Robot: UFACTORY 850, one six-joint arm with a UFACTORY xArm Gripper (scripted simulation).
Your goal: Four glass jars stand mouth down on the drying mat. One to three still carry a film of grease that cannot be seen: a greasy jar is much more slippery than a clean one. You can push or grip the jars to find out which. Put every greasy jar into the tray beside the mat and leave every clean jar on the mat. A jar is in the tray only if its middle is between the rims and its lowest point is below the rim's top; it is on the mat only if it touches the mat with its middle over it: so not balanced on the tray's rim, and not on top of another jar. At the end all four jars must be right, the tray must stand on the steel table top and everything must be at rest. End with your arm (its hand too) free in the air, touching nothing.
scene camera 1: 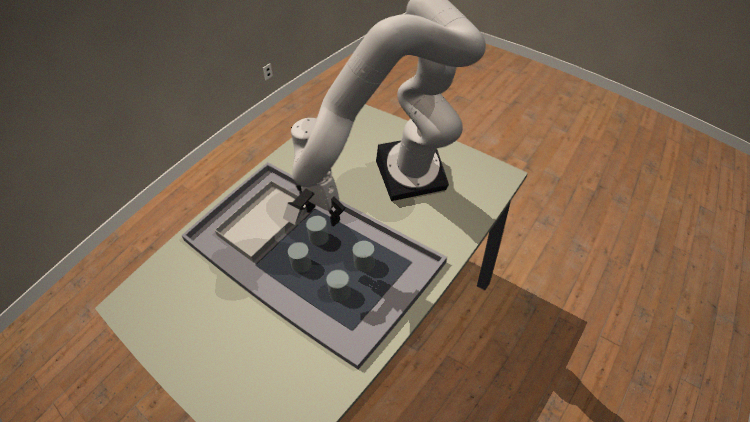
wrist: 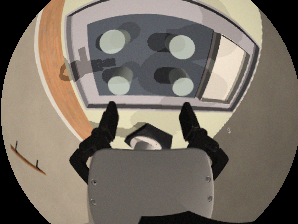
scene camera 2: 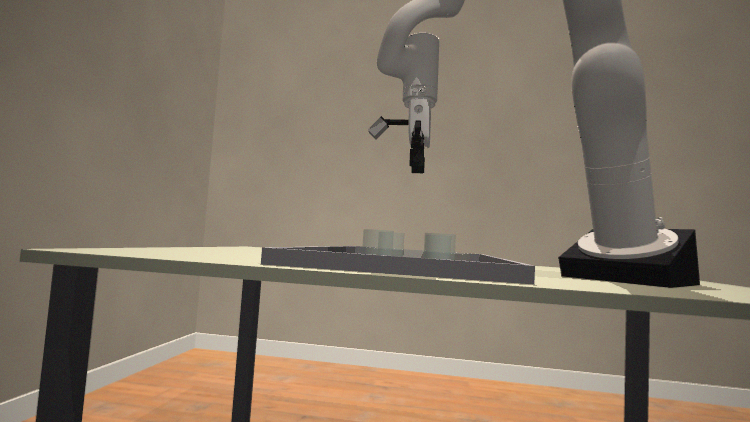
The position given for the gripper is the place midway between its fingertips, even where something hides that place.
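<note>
You've got the gripper (scene camera 2: 417,169) showing there, and it's also visible at (scene camera 1: 323,216) and (wrist: 149,109). There's a tray (scene camera 1: 260,219), which you'd find again in the wrist view, the tray (wrist: 228,64), and a dark drying mat (scene camera 1: 367,288), with the mat (wrist: 146,55) visible from the wrist too.
</note>
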